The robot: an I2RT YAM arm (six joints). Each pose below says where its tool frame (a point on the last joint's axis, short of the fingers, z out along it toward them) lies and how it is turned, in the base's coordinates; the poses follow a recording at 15 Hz.
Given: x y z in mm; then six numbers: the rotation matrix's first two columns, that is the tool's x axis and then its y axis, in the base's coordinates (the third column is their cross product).
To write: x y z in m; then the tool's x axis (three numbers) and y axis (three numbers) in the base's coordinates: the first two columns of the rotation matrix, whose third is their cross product. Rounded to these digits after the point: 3 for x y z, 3 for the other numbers.
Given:
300, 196, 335, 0.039, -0.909, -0.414, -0.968, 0.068, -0.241
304, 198, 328, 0.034, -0.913, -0.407, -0.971, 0.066, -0.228
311, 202, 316, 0.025, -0.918, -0.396, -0.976, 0.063, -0.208
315, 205, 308, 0.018, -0.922, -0.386, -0.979, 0.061, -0.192
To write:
0.300, 0.196, 0.335, 0.039, -0.909, -0.414, -0.968, 0.068, -0.241
0.304, 0.198, 0.328, 0.034, -0.913, -0.407, -0.971, 0.066, -0.228
0.311, 0.202, 0.316, 0.025, -0.918, -0.396, -0.976, 0.063, -0.208
0.315, 0.205, 0.308, 0.018, -0.922, -0.386, -0.979, 0.061, -0.192

